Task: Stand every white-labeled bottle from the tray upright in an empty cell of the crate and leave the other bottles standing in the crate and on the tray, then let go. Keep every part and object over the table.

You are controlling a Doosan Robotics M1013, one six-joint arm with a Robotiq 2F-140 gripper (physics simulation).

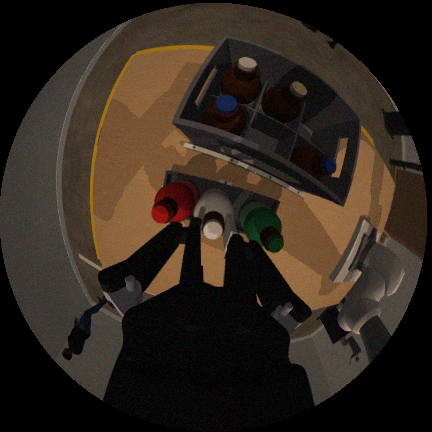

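Pixels of known places: gripper, fingertip midpoint: (213,217); arm's base, link origin: (362,252).
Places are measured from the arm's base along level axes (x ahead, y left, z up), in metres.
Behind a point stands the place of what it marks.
A bottle with a white body, dark neck and white cap (214,205) @(y -0.123, x 0.731, z 0.088 m) stands in the middle of the small dark tray (272,201) @(y -0.126, x 0.585, z -0.025 m). My gripper (213,217) @(y -0.105, x 0.729, z 0.096 m) is shut on this white-labeled bottle, its fingers on either side of the neck. A red bottle (175,199) @(y -0.125, x 0.792, z 0.092 m) stands left of it in the tray and a green bottle (263,225) @(y -0.102, x 0.644, z 0.091 m) right of it. The grey crate (210,131) @(y -0.220, x 0.747, z 0.144 m) stands behind the tray. It holds brown bottles: one with a white cap (241,85) @(y -0.330, x 0.715, z 0.091 m), one with a tan cap (282,102) @(y -0.317, x 0.645, z 0.093 m) and two with blue caps (223,120) @(y -0.250, x 0.735, z 0.105 m) (307,161) @(y -0.225, x 0.587, z 0.093 m). The front middle and back right cells look empty.
A pale slotted bar (240,164) @(y -0.198, x 0.687, z -0.001 m) lies between the tray and crate. A white robot arm (372,285) @(y 0.055, x 0.087, z 0.171 m) and a light flat fixture (350,252) @(y 0.000, x 0.140, z -0.001 m) are at the right. A yellow line (92,175) @(y -0.147, x 1.129, z -0.029 m) runs along the left edge of the wooden table (120,165) @(y -0.175, x 1.004, z -0.031 m). A person (80,332) shows at lower left.
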